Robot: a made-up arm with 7 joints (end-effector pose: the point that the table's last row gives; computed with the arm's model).
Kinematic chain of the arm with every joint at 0, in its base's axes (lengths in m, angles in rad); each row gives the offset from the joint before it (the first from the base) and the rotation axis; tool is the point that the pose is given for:
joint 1: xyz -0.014 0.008 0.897 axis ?
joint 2: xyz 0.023 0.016 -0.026 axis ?
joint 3: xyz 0 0.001 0.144 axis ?
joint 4: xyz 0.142 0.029 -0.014 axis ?
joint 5: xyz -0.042 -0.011 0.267 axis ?
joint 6: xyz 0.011 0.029 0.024 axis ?
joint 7: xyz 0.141 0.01 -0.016 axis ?
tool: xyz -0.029 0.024 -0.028
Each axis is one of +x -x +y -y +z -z.
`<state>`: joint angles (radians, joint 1 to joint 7).
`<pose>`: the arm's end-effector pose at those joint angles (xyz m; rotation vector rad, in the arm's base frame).
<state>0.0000 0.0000 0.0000 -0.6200 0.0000 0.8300 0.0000</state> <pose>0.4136 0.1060 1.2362 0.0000 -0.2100 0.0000</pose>
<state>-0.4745 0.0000 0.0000 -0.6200 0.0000 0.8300 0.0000</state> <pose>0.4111 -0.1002 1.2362 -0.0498 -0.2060 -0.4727</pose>
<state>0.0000 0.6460 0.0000 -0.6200 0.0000 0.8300 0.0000</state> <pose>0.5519 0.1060 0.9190 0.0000 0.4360 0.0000</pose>
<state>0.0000 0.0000 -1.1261 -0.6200 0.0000 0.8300 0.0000</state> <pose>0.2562 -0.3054 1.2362 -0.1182 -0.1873 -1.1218</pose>
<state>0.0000 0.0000 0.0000 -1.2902 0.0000 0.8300 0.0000</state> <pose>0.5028 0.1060 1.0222 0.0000 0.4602 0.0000</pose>
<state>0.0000 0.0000 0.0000 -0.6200 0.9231 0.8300 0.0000</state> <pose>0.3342 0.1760 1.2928 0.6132 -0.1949 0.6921</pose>
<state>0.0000 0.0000 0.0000 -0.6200 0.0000 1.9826 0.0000</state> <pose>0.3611 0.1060 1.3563 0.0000 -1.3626 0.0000</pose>
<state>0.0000 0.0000 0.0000 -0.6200 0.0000 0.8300 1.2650</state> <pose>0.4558 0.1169 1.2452 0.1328 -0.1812 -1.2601</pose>
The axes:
joint 1: +z
joint 2: +y
joint 3: +z
joint 4: -y
joint 5: +z
joint 6: -y
joint 7: -z

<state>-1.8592 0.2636 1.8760 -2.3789 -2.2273 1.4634 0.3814</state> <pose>0.4507 -0.0564 0.7438 -1.9158 -0.0508 0.4728</pose>
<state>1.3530 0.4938 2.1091 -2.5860 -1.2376 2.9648 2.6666</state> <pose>-0.3455 -0.2824 0.9077 0.3046 0.8348 1.7476</pose>
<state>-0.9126 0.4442 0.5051 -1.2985 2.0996 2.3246 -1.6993</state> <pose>0.5332 -0.2821 0.9093 0.6998 -1.8677 -0.1965</pose>
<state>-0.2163 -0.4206 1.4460 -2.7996 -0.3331 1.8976 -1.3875</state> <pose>0.1863 0.2896 0.6470 -0.7495 1.2405 2.3225</pose>
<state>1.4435 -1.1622 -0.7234 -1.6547 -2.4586 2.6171 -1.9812</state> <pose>0.2865 0.1008 1.3079 -2.6365 0.3003 1.4184</pose>
